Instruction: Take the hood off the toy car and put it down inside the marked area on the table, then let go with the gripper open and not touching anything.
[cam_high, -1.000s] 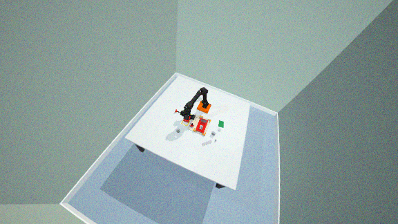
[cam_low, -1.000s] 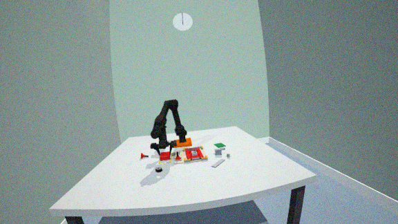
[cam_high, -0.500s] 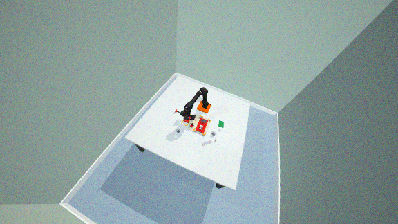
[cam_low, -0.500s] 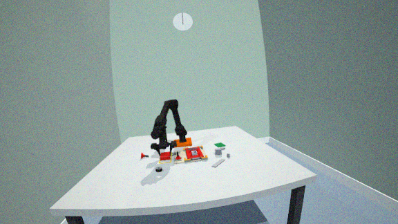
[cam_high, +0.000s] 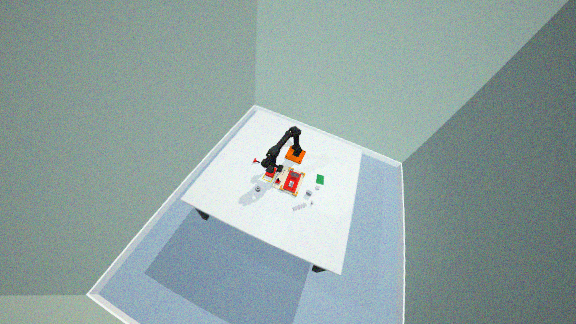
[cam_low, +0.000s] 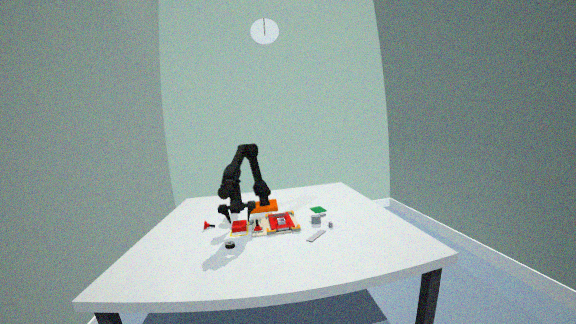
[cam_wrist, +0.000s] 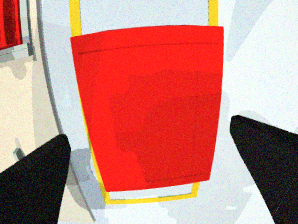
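Now: gripper tip 1 cm above the red hood. Also, from my gripper tip: grey bar (20 cm ahead, 35 cm to the left, 3 cm below); then green plate (14 cm behind, 43 cm to the left, 3 cm below); then black wheel (21 cm ahead, 3 cm to the right, 2 cm below).
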